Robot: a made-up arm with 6 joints.
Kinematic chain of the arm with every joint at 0, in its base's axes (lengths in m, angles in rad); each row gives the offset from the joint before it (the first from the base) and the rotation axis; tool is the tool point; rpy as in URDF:
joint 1: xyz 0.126 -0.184 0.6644 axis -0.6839 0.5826 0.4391
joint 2: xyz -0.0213 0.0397 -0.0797 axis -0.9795 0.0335 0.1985
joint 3: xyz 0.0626 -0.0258 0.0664 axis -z
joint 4: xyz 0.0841 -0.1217 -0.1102 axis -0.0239 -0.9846 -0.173
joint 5: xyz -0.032 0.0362 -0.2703 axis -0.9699 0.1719 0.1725
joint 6: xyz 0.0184 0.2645 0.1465 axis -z
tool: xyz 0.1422 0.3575 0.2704 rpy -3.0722 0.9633 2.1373
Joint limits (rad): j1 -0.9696..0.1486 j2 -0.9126..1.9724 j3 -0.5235..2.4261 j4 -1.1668..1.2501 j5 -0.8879..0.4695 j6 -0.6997..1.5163
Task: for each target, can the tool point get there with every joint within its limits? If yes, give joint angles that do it. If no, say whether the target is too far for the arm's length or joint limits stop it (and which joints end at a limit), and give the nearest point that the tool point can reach.
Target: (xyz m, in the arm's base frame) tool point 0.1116 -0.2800 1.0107
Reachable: yes | joints -0.0737 0.5150 1.1387 0.5966 -0.5406 1.3472
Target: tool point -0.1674 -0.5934 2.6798
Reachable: no: too far | nearest point 0.0906 -0.3373 1.3824 | short by 1.347 m
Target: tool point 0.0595 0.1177 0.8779
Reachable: yes | joints -0.0056 1.1298 1.5877 0.9443 -0.4307 1.2833
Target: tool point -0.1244 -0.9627 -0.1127
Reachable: no: joint limits stop it (at a limit: joint 1, joint 2, joint 3, joint 5) | nearest point 0.0844 -0.7396 0.0914 | short by 0.367 m
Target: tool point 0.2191 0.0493 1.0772
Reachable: yes | joints -0.6960 0.1460 -0.2441 0.8987 -0.1277 0.5355
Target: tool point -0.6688 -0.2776 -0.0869
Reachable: no: joint limits stop it (at a limit: joint 1, joint 3, joint 5) | nearest point -0.3598 -0.2354 0.1264 | short by 0.378 m
